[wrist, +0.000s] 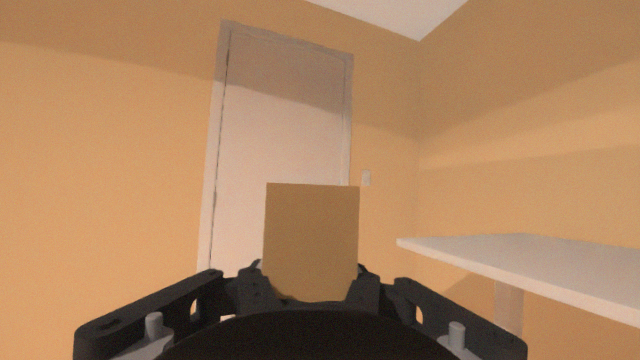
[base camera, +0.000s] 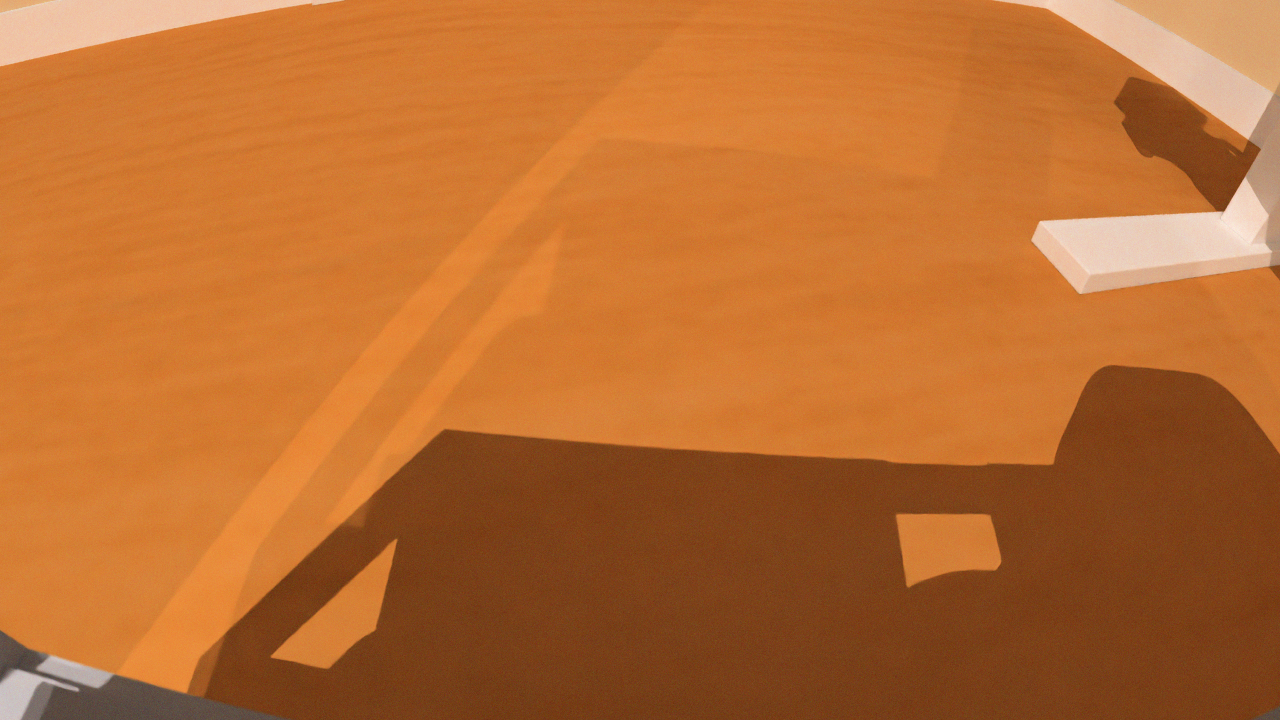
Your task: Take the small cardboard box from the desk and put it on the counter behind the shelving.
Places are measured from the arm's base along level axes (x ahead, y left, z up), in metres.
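Where they show: gripper, fingertip midpoint: [wrist: 308, 268].
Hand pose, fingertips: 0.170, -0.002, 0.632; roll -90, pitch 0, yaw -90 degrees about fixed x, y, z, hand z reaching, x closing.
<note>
After its pixels a point has its place, as x, y, z.
The small cardboard box [wrist: 312, 240] @[0.122, -0.002, 0.663] is between the two fingers of my gripper [wrist: 308, 268] @[0.170, -0.002, 0.632] in the wrist view, upright in the middle. My gripper is shut on it, and the box's lower end is hidden by the gripper body. A white counter [wrist: 530, 255] @[0.529, -0.591, 0.553] stands to the right in the wrist view, beyond the gripper and apart from the box. In the base camera view a white foot of a support [base camera: 1154, 243] stands on the floor at the right. The desk and the shelving do not show in these views.
A closed pale door [wrist: 280, 145] @[1.331, 0.199, 0.980] is in the wall ahead, with a small switch [wrist: 366, 178] @[1.521, -0.403, 0.820] at its right. A wall meets it in a corner behind the counter. In the base camera view a large dark shadow [base camera: 671, 573] @[0.282, -0.019, -0.397] lies across the wooden floor [base camera: 268, 268] @[0.508, 0.310, -0.397].
</note>
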